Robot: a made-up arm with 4 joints.
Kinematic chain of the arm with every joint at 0, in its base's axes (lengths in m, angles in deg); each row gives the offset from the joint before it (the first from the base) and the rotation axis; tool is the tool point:
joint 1: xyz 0 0 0.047 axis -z
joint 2: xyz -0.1 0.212 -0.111 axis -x
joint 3: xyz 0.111 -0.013 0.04 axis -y
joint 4: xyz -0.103 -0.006 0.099 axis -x
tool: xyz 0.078 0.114 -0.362
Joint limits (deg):
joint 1: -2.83..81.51
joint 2: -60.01..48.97
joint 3: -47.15..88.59
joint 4: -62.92..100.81
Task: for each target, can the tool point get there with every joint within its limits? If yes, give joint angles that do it. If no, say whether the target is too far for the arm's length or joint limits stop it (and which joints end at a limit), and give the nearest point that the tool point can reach.
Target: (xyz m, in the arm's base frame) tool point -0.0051 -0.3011 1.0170
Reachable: no: too far | nearest point 0.0290 -0.0303 0.2975 | short by 0.770 m
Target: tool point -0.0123 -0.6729 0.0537
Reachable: no: joint limits stop it (at a limit: joint 1, joint 3) | nearest point 0.0903 -0.2491 -0.0060 | short by 0.440 m
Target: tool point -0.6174 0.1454 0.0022
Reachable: no: joint limits stop it (at a limit: joint 1, joint 2, joint 3) | nearest point -0.2139 0.0662 -0.1085 | short by 0.426 m
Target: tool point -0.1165 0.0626 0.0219
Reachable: yes | joints 69.89 28.21 -36.58 66.36
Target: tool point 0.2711 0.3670 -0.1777
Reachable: yes | joints 12.35 23.11 77.54 -24.06
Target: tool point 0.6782 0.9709 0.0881
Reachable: no: too far | nearest point 0.3279 0.4695 -0.0076 | short by 0.619 m
